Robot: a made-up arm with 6 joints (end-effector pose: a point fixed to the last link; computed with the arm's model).
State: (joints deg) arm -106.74 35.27 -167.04 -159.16 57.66 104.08
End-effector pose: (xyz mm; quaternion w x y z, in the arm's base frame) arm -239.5 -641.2 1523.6 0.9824 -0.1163 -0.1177 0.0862
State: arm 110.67 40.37 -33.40 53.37 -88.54 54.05
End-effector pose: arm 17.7 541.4 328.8 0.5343 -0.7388 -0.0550 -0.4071
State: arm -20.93 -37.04 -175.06 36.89 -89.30 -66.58
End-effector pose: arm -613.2 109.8 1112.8 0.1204 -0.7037 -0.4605 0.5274
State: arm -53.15 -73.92 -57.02 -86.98 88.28 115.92
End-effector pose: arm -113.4 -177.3 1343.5 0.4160 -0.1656 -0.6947 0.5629
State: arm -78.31 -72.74 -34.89 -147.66 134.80 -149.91
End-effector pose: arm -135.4 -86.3 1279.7 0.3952 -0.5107 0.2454 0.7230
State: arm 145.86 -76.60 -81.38 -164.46 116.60 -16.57
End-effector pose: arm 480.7 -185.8 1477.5 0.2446 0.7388 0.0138 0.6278
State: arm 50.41 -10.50 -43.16 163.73 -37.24 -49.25
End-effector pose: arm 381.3 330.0 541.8 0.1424 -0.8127 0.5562 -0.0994
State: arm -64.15 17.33 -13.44 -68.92 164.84 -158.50
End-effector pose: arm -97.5 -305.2 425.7 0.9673 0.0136 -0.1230 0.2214
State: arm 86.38 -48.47 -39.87 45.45 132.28 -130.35
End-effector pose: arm -91.3 376.6 829.7 0.4651 0.3968 -0.7696 0.1844
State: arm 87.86 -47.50 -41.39 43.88 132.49 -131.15
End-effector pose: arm -95.0 378.2 834.6 0.4519 0.4120 -0.7677 0.1913
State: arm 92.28 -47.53 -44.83 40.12 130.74 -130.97
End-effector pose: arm -109.3 377.4 859.7 0.4033 0.4441 -0.7783 0.1857
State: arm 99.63 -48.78 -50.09 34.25 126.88 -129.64
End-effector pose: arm -132.9 370.0 910.8 0.3219 0.4906 -0.7951 0.1532
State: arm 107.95 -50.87 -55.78 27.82 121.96 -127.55
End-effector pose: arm -155.7 351.8 979.5 0.2379 0.5355 -0.8053 0.0901
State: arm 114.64 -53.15 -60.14 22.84 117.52 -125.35
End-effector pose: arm -167.7 327.3 1043.4 0.1814 0.5633 -0.8059 0.0193
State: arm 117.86 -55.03 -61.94 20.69 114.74 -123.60
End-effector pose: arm -169.0 308.8 1079.4 0.1604 0.5699 -0.8054 -0.0272
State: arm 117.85 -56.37 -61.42 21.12 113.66 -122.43
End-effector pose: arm -166.4 301.8 1085.6 0.1635 0.5621 -0.8097 -0.0420
